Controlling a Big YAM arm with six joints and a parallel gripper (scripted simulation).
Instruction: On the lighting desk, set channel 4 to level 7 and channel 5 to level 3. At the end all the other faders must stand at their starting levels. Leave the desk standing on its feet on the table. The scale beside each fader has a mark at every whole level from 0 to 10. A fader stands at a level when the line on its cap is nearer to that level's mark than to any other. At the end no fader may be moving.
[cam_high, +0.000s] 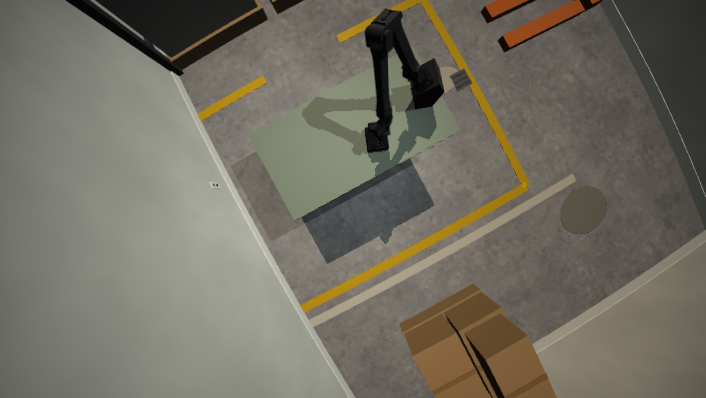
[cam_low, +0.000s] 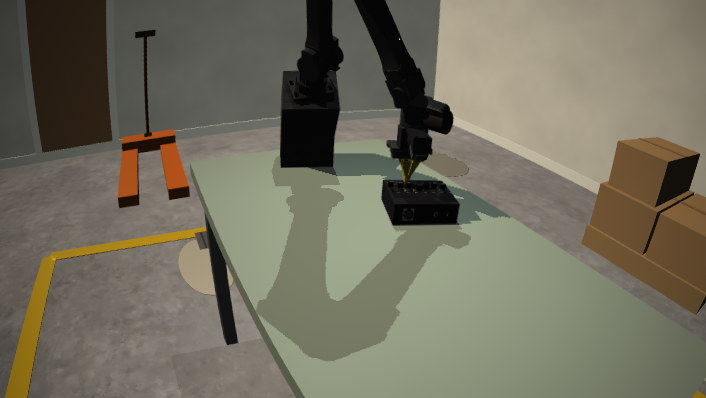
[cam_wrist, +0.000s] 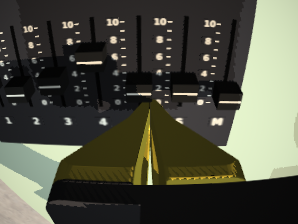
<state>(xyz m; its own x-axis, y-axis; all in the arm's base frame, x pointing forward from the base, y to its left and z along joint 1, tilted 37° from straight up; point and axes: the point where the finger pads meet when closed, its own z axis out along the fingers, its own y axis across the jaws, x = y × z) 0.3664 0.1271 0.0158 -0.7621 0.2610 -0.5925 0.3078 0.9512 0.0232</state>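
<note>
The channel 5 fader cap lies 2 cm ahead of my hand. From my hand the other things lie so: channel 4 fader cap: 4 cm ahead, 1 cm to the left; master fader cap: 1 cm behind, 4 cm to the right; channel 6 fader cap: 1 cm ahead, 2 cm to the right.
</note>
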